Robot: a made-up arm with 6 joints.
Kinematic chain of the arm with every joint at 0, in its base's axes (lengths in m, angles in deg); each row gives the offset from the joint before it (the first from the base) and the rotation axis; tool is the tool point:
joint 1: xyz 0 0 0.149 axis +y
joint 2: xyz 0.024 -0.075 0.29 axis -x
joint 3: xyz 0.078 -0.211 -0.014 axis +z
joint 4: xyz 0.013 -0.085 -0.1 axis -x
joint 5: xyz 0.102 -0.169 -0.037 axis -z
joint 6: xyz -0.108 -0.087 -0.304 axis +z
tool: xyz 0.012 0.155 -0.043
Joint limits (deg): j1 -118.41..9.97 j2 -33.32..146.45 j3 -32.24..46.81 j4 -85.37..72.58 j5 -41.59..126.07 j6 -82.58..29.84
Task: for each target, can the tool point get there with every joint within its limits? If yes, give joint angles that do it. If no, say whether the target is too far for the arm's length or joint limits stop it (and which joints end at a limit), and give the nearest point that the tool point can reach.
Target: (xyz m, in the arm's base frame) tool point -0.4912 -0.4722 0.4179
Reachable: yes | joints -88.16 114.07 -4.61 -67.74 24.85 -61.20
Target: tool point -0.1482 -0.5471 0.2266
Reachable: yes | joints -82.82 59.17 39.41 -42.93 -8.35 -3.39
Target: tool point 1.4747 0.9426 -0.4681
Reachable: no: too far | nearest point 0.4601 0.0297 -0.0435 | short by 1.429 m
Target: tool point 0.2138 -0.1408 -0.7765
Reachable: no: joint limits stop it (at a limit: joint 1, joint 2, joint 6) | nearest point 0.1830 -0.1996 -0.3121 | short by 0.469 m
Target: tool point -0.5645 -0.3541 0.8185
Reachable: yes | joints -61.83 123.22 23.81 -11.43 107.63 -23.90
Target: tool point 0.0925 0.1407 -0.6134
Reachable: no: joint limits stop it (at a limit: joint 1, joint 2, joint 6) | nearest point 0.1311 -0.0515 -0.2648 | short by 0.400 m
